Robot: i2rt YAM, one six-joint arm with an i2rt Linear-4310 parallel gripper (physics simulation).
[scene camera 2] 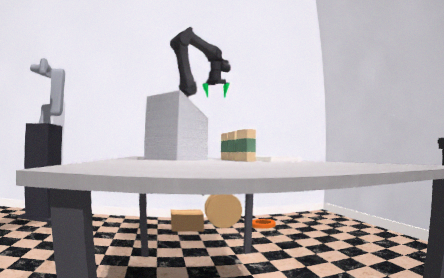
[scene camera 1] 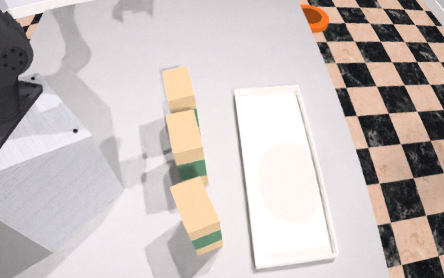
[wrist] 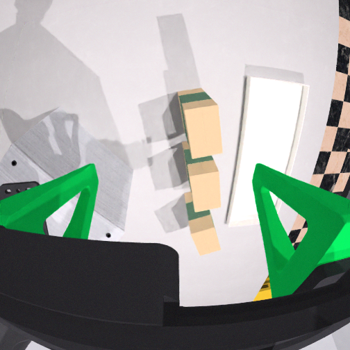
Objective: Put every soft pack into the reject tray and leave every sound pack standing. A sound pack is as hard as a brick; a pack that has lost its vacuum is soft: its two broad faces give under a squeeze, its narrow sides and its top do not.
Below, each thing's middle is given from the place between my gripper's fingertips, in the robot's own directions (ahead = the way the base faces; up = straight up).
The white reject tray (scene camera 1: 290, 218) is 27 cm ahead of my hand, 14 cm to the right of it and 33 cm below it.
